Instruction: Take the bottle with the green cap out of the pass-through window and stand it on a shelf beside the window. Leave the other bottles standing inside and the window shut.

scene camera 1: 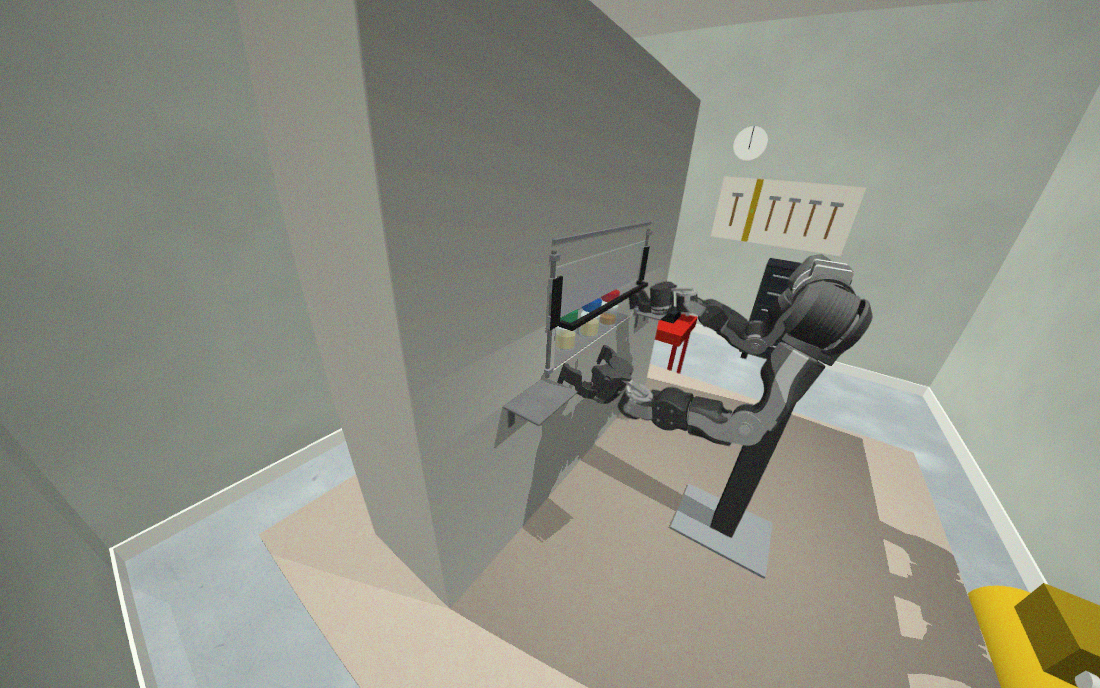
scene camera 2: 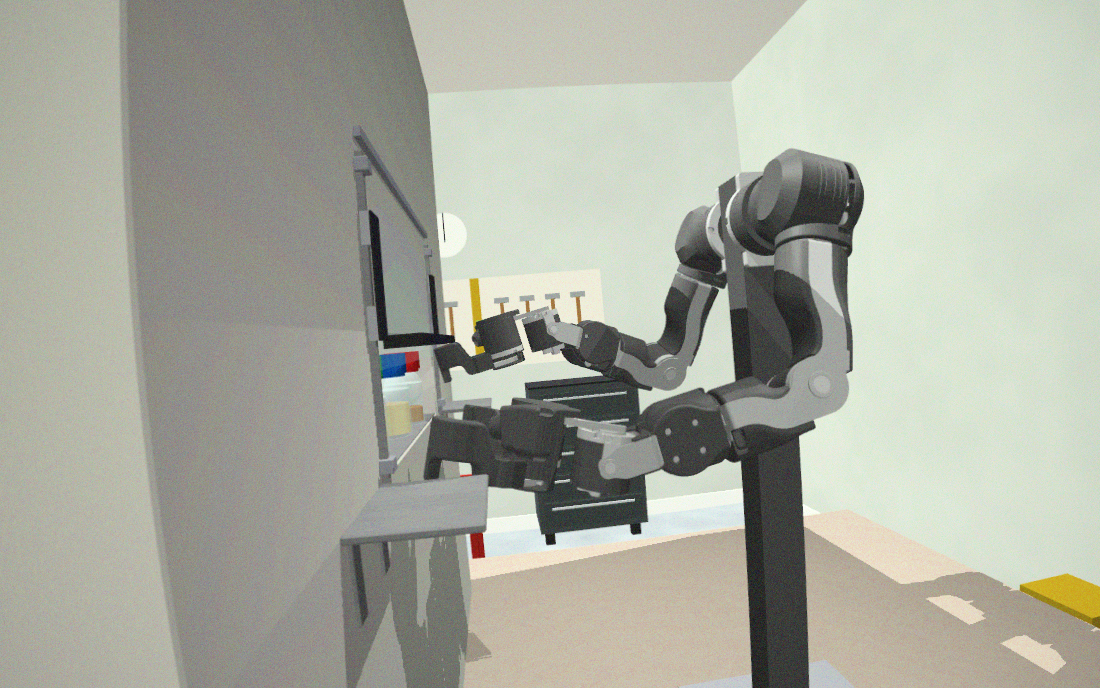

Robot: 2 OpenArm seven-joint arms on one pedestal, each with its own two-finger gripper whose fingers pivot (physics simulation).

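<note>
The green-capped bottle stands inside the window, nearest the near side post; in scene camera 2 it is mostly hidden. The blue-capped bottle and red-capped bottle stand beyond it. The window's sash is raised, its black bottom bar at cap height, with an opening below. My left gripper is open and empty, outside the opening's lower edge, above the near shelf's level. My right gripper is shut and empty, just under the bar's far end; contact is unclear.
The near shelf juts from the wall below the window's near corner, close to my left gripper. A far shelf is partly hidden behind my arms. A red stool and a dark drawer cabinet stand beyond.
</note>
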